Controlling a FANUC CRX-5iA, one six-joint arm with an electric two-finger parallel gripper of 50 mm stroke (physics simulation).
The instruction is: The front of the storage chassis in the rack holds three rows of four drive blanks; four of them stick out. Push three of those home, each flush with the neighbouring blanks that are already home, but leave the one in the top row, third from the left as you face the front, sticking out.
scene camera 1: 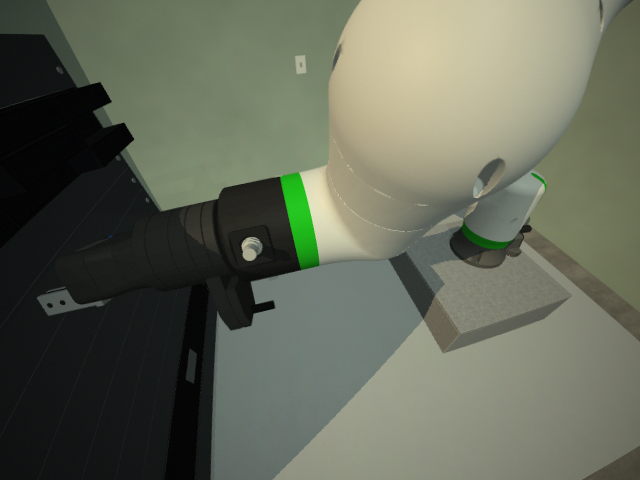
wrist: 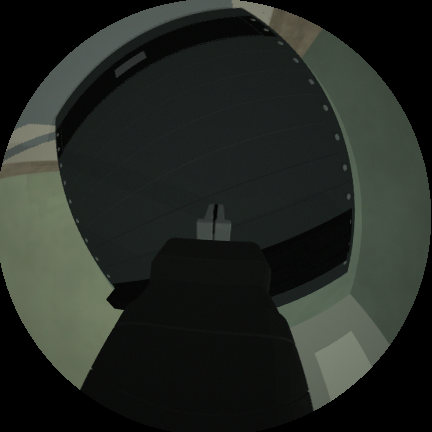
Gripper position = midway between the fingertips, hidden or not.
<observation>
In view: my gripper (wrist: 215, 212) and a rack (scene camera 1: 129, 383).
The rack is seen too in the wrist view (wrist: 220, 109).
</observation>
